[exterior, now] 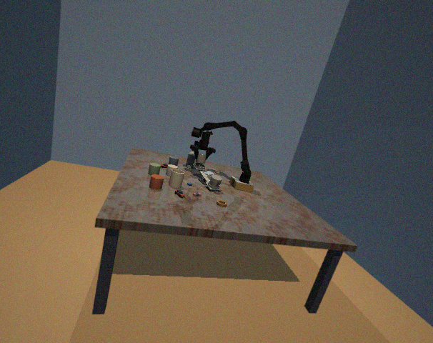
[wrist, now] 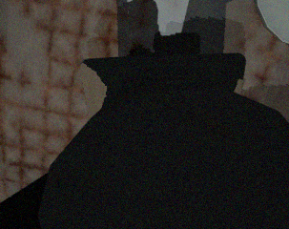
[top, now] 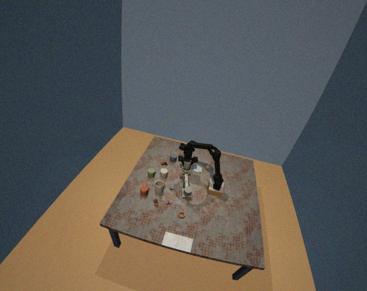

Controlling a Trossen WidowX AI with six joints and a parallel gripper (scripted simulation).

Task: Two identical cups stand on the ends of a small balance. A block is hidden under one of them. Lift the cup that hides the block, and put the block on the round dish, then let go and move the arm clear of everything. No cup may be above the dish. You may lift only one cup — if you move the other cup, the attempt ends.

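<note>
My gripper tip is 1 cm past the pale green block, 1 cm to the right of it and 4 cm above it. The rest, counted from my gripper tip: bottle 6 cm ahead, 19 cm to the right, 1 cm below; then small balance 5 cm behind, 12 cm to the left, 8 cm below; then grey cup 1 cm ahead, 2 cm to the right, 1 cm above.
</note>
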